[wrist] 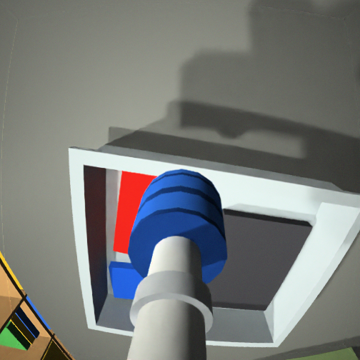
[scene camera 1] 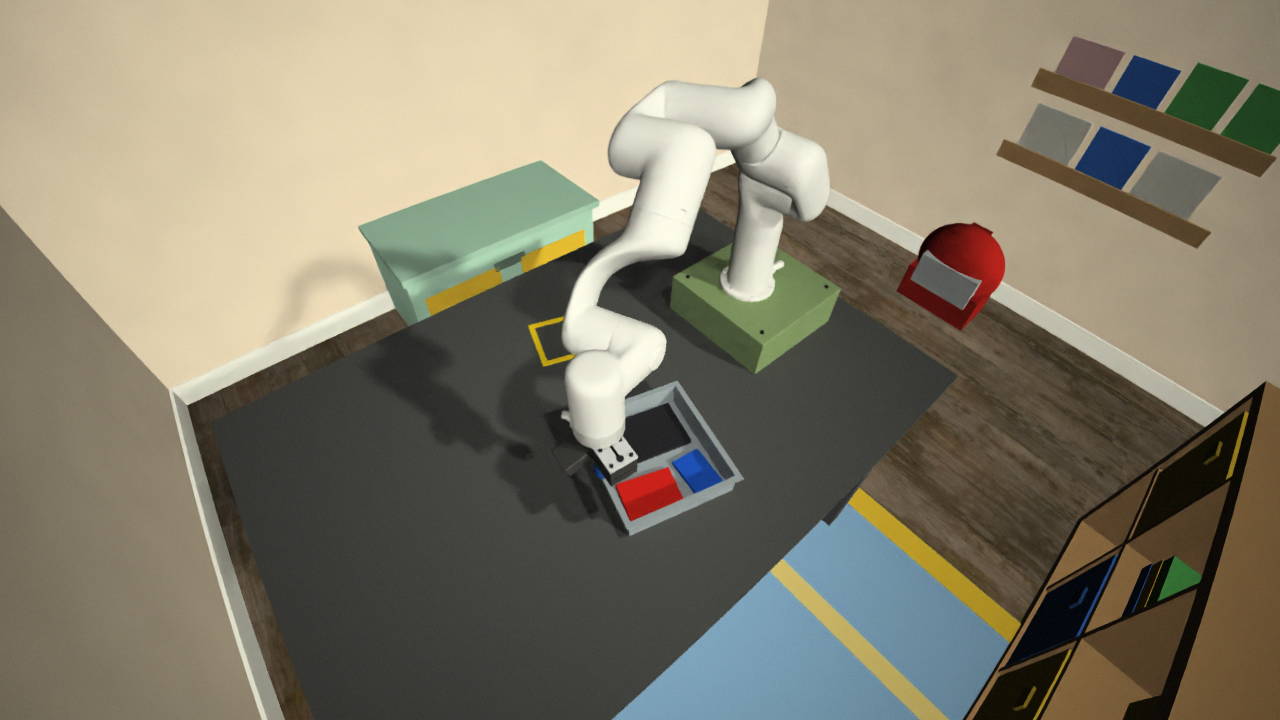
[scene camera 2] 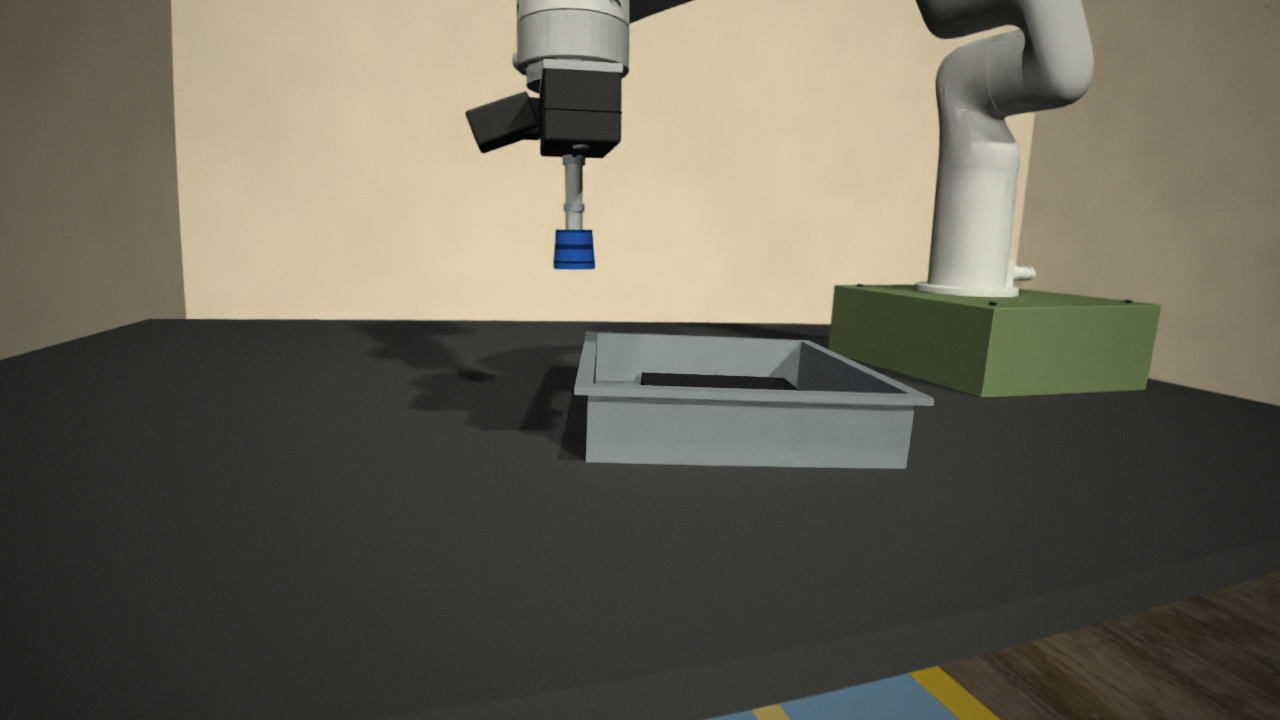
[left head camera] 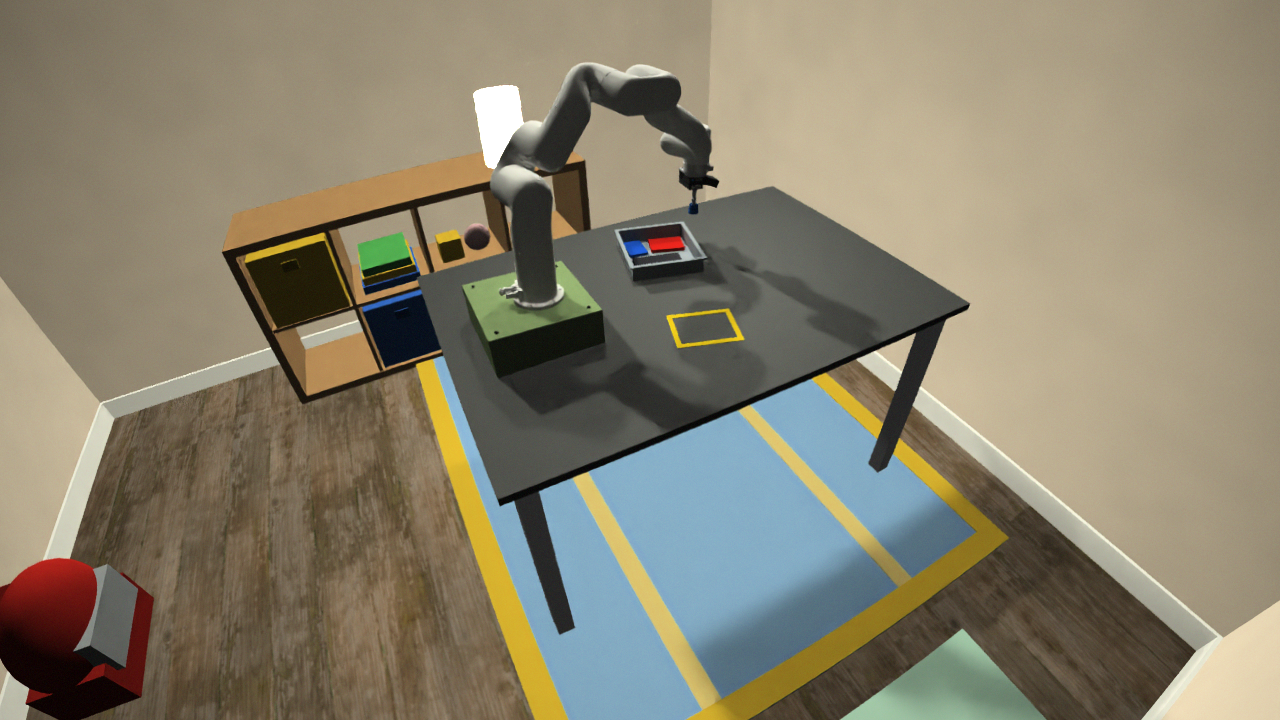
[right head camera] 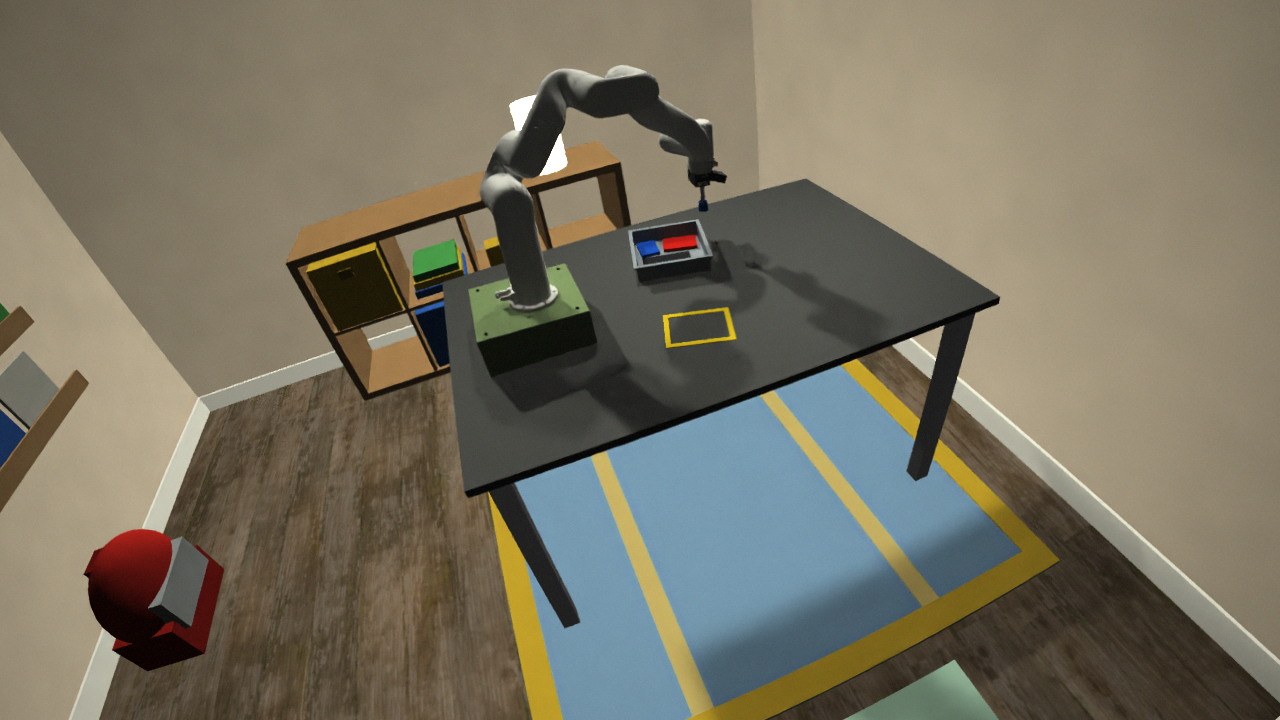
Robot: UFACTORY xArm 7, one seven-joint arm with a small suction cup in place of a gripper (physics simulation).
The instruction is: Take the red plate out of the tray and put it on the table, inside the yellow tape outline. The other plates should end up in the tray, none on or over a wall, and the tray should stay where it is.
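Seen in the pictures: end effector, tool point: [scene camera 2: 574,268] [left head camera: 693,212] [right head camera: 703,209]; arm's base, origin of the base link: [scene camera 1: 746,283] [scene camera 2: 964,292] [left head camera: 538,297] [right head camera: 534,299].
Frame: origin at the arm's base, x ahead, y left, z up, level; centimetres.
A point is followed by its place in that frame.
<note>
The red plate [left head camera: 665,243] {z -8.7, x 45.3, y 27.8 cm} [right head camera: 680,242] {z -8.7, x 45.8, y 27.5 cm} [scene camera 1: 648,493] {z -8.7, x 45.9, y 28.0 cm} [wrist: 131,210] lies flat in the grey tray [left head camera: 666,271] {z -8.1, x 38.7, y 11.1 cm} [right head camera: 673,270] {z -8.2, x 39.1, y 11.1 cm} [scene camera 2: 747,434] {z -7.9, x 42.8, y 33.8 cm} [wrist: 77,225]. A smaller blue plate [left head camera: 635,248] {z -8.8, x 35.6, y 28.6 cm} [right head camera: 647,248] {z -8.8, x 35.4, y 28.7 cm} [scene camera 1: 698,471] {z -8.8, x 35.6, y 29.3 cm} [wrist: 125,280] lies beside it. A black plate [scene camera 1: 660,429] {z -8.6, x 36.2, y 17.8 cm} [scene camera 2: 716,381] {z -8.6, x 38.7, y 15.1 cm} [wrist: 265,260] lies in the tray too. My suction cup [left head camera: 692,209] [right head camera: 703,205] [scene camera 2: 573,250] [wrist: 177,225] bears no plate. It hangs above the tray's level, near the wall away from the arm's base, and hides part of the red plate in the wrist view. The yellow tape outline [left head camera: 709,343] {z -9.9, x 36.4, y -21.5 cm} [right head camera: 700,342] {z -9.9, x 36.7, y -21.4 cm} [scene camera 1: 537,345] {z -9.9, x 46.0, y -16.4 cm} has no plate in it.
The green base block [left head camera: 537,335] {z -1.7, x -3.4, y -13.1 cm} [right head camera: 537,335] {z -2.5, x -0.6, y -12.7 cm} [scene camera 1: 756,313] {z -0.3, x 4.7, y 8.6 cm} [scene camera 2: 1065,349] {z -4.9, x -1.8, y 15.0 cm} under the arm stands on the dark table. A wooden shelf unit [left head camera: 358,207] stands behind the table. A mint cabinet [scene camera 1: 478,219] stands past the table's edge in scene camera 1.
</note>
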